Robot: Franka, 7 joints.
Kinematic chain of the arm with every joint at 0, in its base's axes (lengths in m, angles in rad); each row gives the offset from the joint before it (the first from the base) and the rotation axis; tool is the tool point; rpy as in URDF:
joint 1: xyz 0 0 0.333 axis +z
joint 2: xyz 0 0 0 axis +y
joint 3: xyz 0 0 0.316 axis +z
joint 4: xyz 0.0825 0 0 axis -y
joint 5: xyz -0.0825 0 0.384 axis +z
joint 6: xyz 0 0 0 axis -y
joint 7: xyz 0.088 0 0 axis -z
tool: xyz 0 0 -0.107 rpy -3.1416 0 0
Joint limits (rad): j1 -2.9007..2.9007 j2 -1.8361..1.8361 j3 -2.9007..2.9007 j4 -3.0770..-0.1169 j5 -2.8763..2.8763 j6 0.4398..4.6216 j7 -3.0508..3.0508
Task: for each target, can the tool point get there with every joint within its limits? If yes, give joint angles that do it. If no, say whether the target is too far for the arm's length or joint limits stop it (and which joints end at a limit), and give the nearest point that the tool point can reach.
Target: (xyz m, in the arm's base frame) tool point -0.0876 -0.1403 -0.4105
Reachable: no: joint limits stop it (at a limit: joint 2) | nearest point -0.0941 -0.1507 -0.3502 | short by 0.062 m
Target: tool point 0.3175 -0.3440 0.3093
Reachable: yes | joints -2.1214 1.3800 1.7352 -2.1182 2.0674 3.8765 -1.5612
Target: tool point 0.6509 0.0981 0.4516
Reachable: yes | joints -0.8451 1.2500 1.6358 -1.4014 -0.3472 1.5708 -2.3966
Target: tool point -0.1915 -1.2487 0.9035
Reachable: no: too far | nearest point -0.1185 -0.7728 0.6861 | short by 0.528 m
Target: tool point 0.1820 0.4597 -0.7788
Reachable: no: too far | nearest point 0.1467 0.3707 -0.3481 | short by 0.441 m
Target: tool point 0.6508 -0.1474 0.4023
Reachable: yes | joints -0.8011 0.8594 1.1289 -1.2665 -1.1861 1.0643 0.8829
